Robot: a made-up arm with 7 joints. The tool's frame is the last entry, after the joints.
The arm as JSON. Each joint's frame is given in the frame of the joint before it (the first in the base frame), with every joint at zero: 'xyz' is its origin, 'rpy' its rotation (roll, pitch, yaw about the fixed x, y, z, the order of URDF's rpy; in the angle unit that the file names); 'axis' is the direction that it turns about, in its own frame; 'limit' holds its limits. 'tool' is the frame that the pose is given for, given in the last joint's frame.
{
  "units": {
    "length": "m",
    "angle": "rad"
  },
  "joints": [
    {
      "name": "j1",
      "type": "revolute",
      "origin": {
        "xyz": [
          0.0,
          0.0,
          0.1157
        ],
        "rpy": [
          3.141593,
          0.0,
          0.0
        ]
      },
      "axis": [
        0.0,
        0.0,
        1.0
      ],
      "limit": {
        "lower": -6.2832,
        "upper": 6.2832
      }
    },
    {
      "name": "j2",
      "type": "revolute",
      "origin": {
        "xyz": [
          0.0,
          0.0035,
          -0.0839
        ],
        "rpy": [
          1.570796,
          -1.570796,
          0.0
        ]
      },
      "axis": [
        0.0,
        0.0,
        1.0
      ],
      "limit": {
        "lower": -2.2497,
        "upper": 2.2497
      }
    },
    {
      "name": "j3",
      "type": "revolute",
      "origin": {
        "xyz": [
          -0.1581,
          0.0,
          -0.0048
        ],
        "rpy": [
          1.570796,
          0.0,
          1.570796
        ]
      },
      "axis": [
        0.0,
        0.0,
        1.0
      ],
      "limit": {
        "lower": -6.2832,
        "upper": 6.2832
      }
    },
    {
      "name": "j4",
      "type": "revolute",
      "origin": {
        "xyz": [
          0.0,
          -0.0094,
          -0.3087
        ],
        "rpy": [
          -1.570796,
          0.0,
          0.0
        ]
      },
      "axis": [
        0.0,
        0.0,
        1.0
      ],
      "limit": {
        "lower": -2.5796,
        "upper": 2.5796
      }
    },
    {
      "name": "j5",
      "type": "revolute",
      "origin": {
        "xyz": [
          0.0,
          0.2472,
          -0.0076
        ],
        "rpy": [
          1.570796,
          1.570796,
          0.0
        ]
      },
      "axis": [
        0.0,
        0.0,
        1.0
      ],
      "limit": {
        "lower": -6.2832,
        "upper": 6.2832
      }
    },
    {
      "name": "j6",
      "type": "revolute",
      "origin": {
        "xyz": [
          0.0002,
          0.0,
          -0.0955
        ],
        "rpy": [
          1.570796,
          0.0,
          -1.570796
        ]
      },
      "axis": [
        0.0,
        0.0,
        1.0
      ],
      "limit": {
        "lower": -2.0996,
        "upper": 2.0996
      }
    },
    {
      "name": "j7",
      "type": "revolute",
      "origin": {
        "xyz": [
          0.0,
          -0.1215,
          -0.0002
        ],
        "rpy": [
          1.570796,
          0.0,
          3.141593
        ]
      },
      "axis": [
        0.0,
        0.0,
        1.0
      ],
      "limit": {
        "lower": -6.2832,
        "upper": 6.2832
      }
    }
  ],
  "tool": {
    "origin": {
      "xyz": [
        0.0,
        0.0,
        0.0
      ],
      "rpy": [
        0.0,
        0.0,
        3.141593
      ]
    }
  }
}
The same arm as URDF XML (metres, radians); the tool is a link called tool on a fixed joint. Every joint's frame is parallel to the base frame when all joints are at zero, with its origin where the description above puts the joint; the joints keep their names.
<robot name="arm">
  <joint name="j1" type="revolute">
    <parent link="base_link"/>
    <child link="link1"/>
    <origin xyz="0.0000 0.0000 0.1157" rpy="0.0000 0.0000 0.0000"/>
    <axis xyz="0 0 -1"/>
    <limit lower="-6.2832" upper="6.2832"/>
  </joint>
  <joint name="j2" type="revolute">
    <parent link="link1"/>
    <child link="link2"/>
    <origin xyz="0.0000 -0.0035 0.0839" rpy="0.0000 0.0000 0.0000"/>
    <axis xyz="0 1 0"/>
    <limit lower="-2.2497" upper="2.2497"/>
  </joint>
  <joint name="j3" type="revolute">
    <parent link="link2"/>
    <child link="link3"/>
    <origin xyz="0.0000 -0.0048 0.1581" rpy="0.0000 0.0000 0.0000"/>
    <axis xyz="0 0 -1"/>
    <limit lower="-6.2832" upper="6.2832"/>
  </joint>
  <joint name="j4" type="revolute">
    <parent link="link3"/>
    <child link="link4"/>
    <origin xyz="0.0000 -0.0094 0.3087" rpy="0.0000 0.0000 0.0000"/>
    <axis xyz="0 1 0"/>
    <limit lower="-2.5796" upper="2.5796"/>
  </joint>
  <joint name="j5" type="revolute">
    <parent link="link4"/>
    <child link="link5"/>
    <origin xyz="0.0000 -0.0076 0.2472" rpy="0.0000 0.0000 0.0000"/>
    <axis xyz="0 0 -1"/>
    <limit lower="-6.2832" upper="6.2832"/>
  </joint>
  <joint name="j6" type="revolute">
    <parent link="link5"/>
    <child link="link6"/>
    <origin xyz="0.0000 -0.0002 0.0955" rpy="0.0000 0.0000 0.0000"/>
    <axis xyz="0 1 0"/>
    <limit lower="-2.0996" upper="2.0996"/>
  </joint>
  <joint name="j7" type="revolute">
    <parent link="link6"/>
    <child link="link7"/>
    <origin xyz="0.0000 -0.0002 0.1215" rpy="0.0000 0.0000 0.0000"/>
    <axis xyz="0 0 -1"/>
    <limit lower="-6.2832" upper="6.2832"/>
  </joint>
  <joint name="tool_fixed" type="fixed">
    <parent link="link7"/>
    <child link="tool"/>
    <origin xyz="0.0000 0.0000 0.0000" rpy="-3.1416 0.0000 0.0000"/>
  </joint>
  <link name="base_link"/>
  <link name="link1"/>
  <link name="link2"/>
  <link name="link3"/>
  <link name="link4"/>
  <link name="link5"/>
  <link name="link6"/>
  <link name="link7"/>
  <link name="tool"/>
</robot>

